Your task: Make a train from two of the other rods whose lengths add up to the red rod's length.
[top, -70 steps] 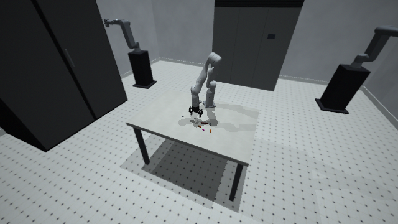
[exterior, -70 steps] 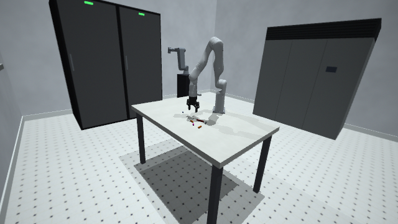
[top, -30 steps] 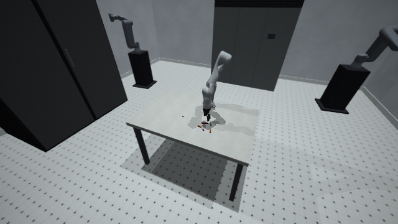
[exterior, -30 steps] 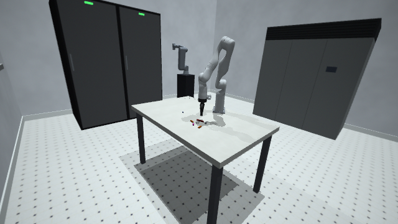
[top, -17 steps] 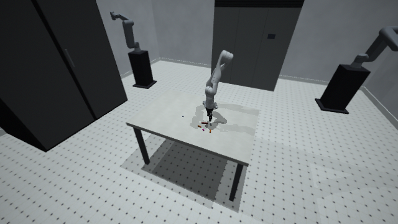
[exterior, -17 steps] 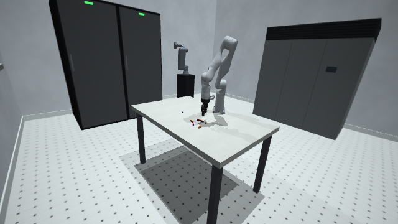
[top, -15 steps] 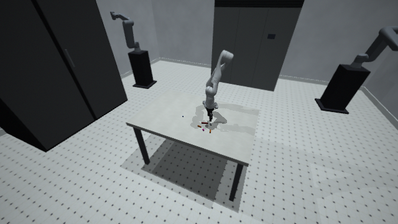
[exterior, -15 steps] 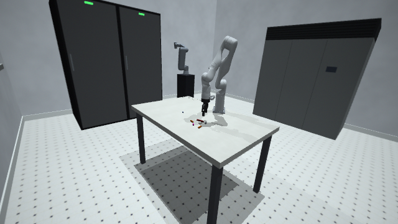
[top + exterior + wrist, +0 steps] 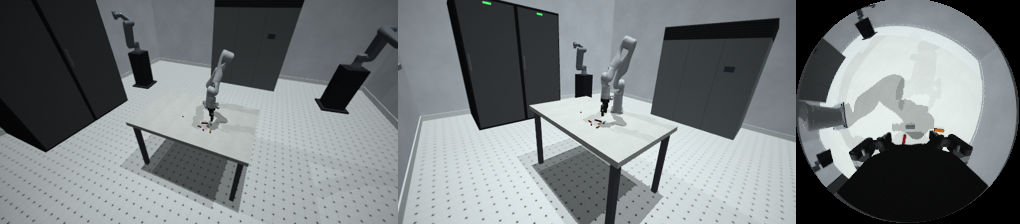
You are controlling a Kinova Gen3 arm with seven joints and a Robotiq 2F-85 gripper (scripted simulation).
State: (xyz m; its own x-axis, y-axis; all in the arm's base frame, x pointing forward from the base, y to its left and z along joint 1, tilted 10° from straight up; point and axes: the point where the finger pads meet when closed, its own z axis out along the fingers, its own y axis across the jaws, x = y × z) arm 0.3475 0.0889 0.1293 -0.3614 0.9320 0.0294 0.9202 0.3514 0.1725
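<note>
The grey rod is 80 mm below my hand. The rest, counted from my hand: magenta rod 100 mm ahead, 50 mm to the right, 80 mm below; then red rod 60 mm to the right, 80 mm below; then tiny blue rod 40 mm behind, 330 mm to the right, 80 mm below.
</note>
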